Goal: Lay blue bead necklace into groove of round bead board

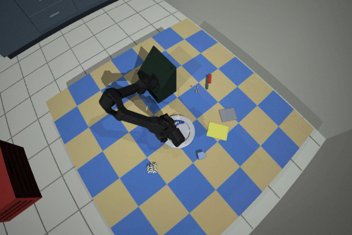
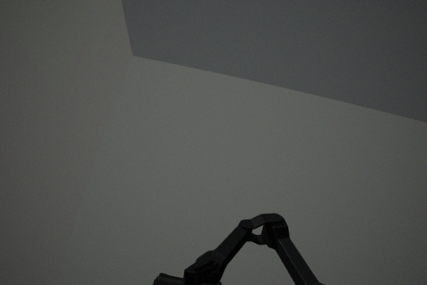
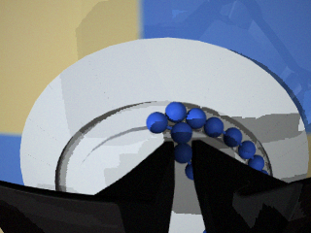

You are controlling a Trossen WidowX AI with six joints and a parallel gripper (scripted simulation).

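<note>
The round white bead board is 5 cm to the left of my gripper tip and 1 cm below it. From my gripper tip the other things lie so: small blue cube: 19 cm ahead, 8 cm to the left, 1 cm below; grey square: 37 cm to the left, 8 cm ahead, 1 cm below; yellow pad: 25 cm to the left, 13 cm ahead, 1 cm below.
</note>
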